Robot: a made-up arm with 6 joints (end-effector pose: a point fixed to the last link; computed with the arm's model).
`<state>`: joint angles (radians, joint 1 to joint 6).
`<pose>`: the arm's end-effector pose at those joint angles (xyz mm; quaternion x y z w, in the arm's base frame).
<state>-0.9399 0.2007 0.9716 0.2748 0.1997 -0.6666</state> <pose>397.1 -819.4 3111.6 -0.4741 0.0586 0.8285 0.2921</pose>
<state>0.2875 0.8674 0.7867 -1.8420 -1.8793 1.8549</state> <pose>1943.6 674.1 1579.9 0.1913 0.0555 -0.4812 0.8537</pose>
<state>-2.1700 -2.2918 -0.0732 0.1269 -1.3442 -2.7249</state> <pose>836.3 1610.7 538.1 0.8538 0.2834 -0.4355 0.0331</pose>
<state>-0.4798 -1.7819 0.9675 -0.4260 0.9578 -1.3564</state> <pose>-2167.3 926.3 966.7 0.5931 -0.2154 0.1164 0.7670</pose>
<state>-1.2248 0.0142 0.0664 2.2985 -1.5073 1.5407</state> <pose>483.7 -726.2 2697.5 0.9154 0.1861 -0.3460 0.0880</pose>
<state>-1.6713 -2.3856 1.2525 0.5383 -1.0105 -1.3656</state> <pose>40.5 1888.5 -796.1 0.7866 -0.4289 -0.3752 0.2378</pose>
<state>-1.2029 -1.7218 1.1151 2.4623 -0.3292 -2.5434</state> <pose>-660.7 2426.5 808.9 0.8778 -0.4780 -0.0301 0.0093</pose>
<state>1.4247 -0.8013 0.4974 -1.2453 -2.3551 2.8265</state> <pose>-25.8 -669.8 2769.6 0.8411 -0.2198 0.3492 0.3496</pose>
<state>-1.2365 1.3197 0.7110 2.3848 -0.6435 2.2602</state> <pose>986.9 -2129.9 902.1 -0.4738 -0.4816 0.4712 0.5670</pose>
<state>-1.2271 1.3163 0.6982 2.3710 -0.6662 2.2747</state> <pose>1003.5 -2118.2 901.9 -0.4751 -0.4754 0.4718 0.5707</pose>
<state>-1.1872 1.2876 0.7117 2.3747 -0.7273 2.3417</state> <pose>1090.1 -2079.6 980.0 -0.4814 -0.4400 0.5084 0.5622</pose>
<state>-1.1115 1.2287 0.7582 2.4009 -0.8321 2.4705</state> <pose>1251.0 -1991.5 1153.6 -0.4985 -0.3658 0.5749 0.5359</pose>
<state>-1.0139 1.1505 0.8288 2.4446 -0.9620 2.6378</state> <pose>1437.8 -1842.4 1390.6 -0.5315 -0.2622 0.6354 0.4950</pose>
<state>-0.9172 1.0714 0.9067 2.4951 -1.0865 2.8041</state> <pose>1589.8 -1656.9 1633.4 -0.5763 -0.1576 0.6621 0.4524</pose>
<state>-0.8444 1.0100 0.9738 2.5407 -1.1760 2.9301</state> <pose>1676.0 -1493.9 1823.4 -0.6176 -0.0808 0.6597 0.4205</pose>
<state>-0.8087 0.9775 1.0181 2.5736 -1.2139 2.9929</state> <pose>1706.5 -1404.4 1928.1 -0.6414 -0.0414 0.6522 0.4018</pose>
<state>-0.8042 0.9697 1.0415 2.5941 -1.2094 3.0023</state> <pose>1706.8 -1386.5 1961.3 -0.6475 -0.0299 0.6528 0.3920</pose>
